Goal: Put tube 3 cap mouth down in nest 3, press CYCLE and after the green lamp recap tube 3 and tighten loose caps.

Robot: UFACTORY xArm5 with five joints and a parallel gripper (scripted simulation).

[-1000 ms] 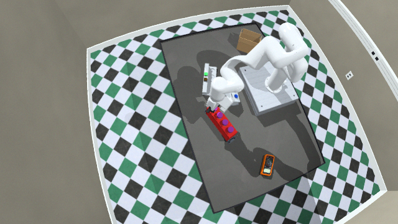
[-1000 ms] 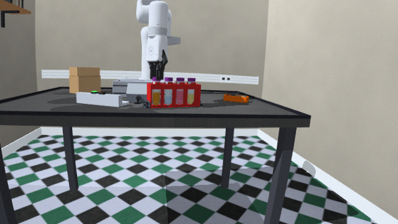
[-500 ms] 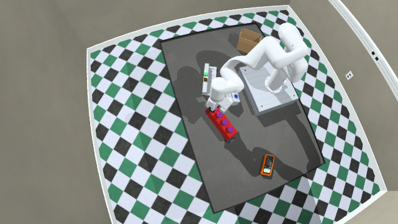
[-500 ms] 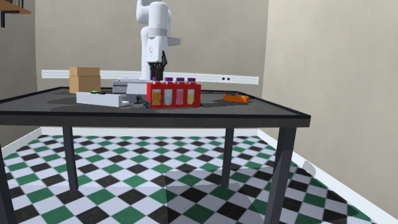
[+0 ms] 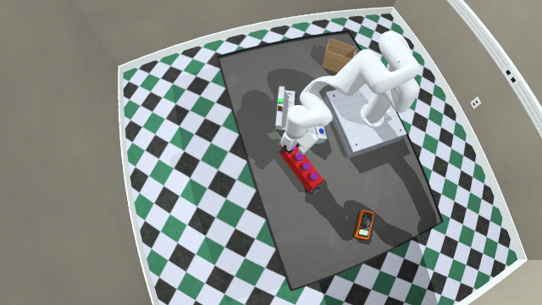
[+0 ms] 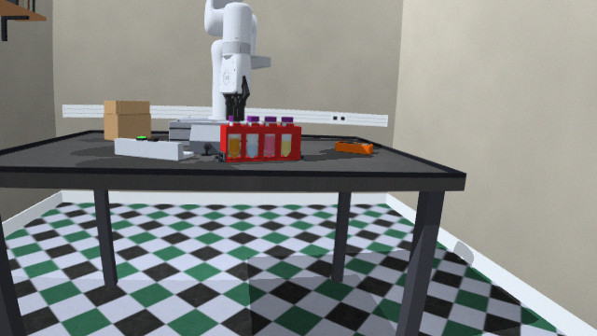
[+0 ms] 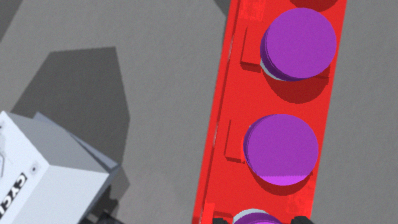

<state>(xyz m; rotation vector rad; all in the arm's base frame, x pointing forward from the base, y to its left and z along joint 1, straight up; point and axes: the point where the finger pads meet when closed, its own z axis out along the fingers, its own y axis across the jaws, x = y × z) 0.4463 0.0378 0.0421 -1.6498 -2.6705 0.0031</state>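
Right now my hand is 17 cm past the green ready key, 9 cm to the left of it and 6 cm above it. The rest, counted from my hand: table edge 19 cm ahead, 5 cm to the right, 12 cm below; blue cycle key 17 cm behind, 5 cm to the right, 6 cm below; grey key housing 15 cm behind, 7 cm to the right, 8 cm below.
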